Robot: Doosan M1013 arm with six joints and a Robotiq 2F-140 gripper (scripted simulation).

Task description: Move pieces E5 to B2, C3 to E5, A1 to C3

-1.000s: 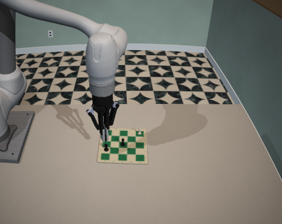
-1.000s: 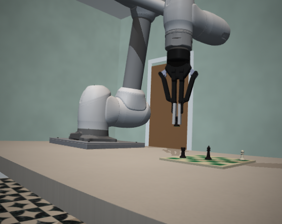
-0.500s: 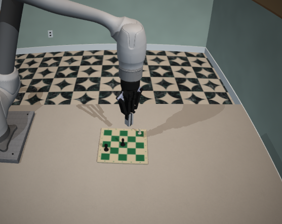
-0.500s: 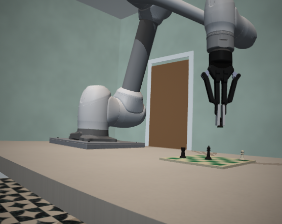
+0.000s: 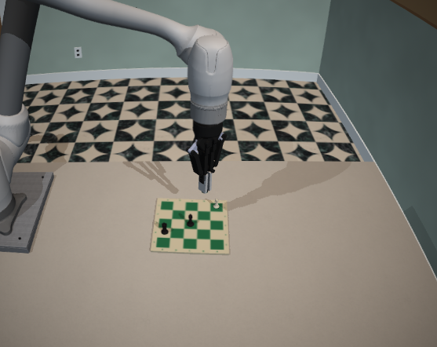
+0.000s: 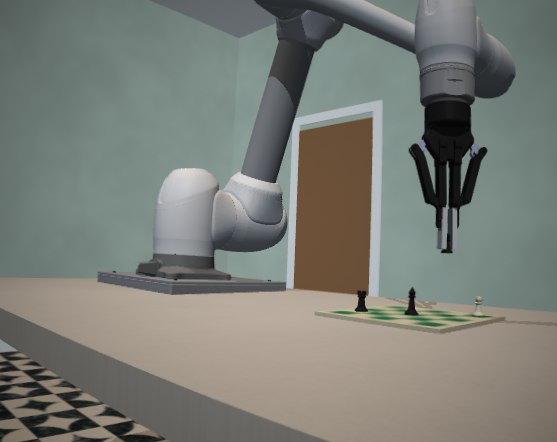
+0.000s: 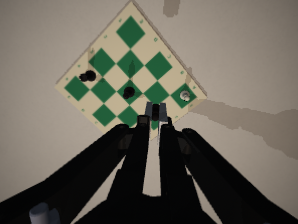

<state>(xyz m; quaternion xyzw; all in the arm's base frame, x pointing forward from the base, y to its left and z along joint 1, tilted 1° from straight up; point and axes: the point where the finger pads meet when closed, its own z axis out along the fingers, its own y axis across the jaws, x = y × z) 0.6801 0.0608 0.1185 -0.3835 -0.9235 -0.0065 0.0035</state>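
Now: hand 4 cm short of the white pawn, 4 cm to the right of it and 13 cm above it. Also, from my hand: black pawn (3 cm below); then cream chessboard (4 cm behind, 4 cm to the right, 14 cm below).
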